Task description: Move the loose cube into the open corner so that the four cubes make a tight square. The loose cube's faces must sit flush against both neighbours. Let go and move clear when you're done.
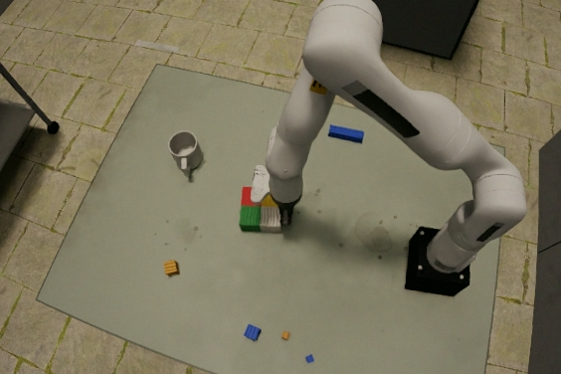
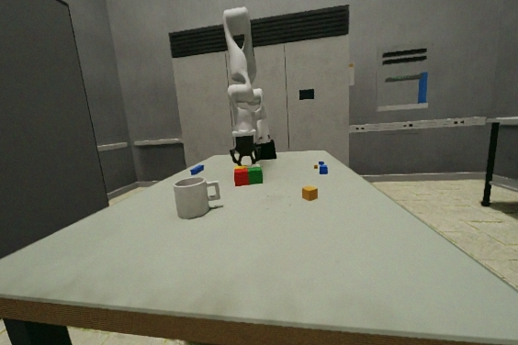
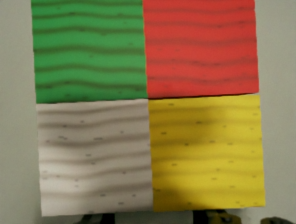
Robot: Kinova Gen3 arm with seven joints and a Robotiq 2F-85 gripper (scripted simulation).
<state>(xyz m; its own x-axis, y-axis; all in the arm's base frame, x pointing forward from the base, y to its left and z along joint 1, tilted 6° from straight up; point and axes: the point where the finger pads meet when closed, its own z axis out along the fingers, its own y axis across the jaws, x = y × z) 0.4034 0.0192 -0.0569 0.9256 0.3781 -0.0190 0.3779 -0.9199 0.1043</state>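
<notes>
Now: hand 3 cm short of the white cube, 4 cm to the right of it and 1 cm above it. Also, from my hand: green cube 7 cm ahead, 6 cm to the left, 1 cm below; yellow cube 5 cm ahead, 1 cm to the right, 1 cm below; red cube 9 cm ahead, 1 cm to the left, 1 cm below.
</notes>
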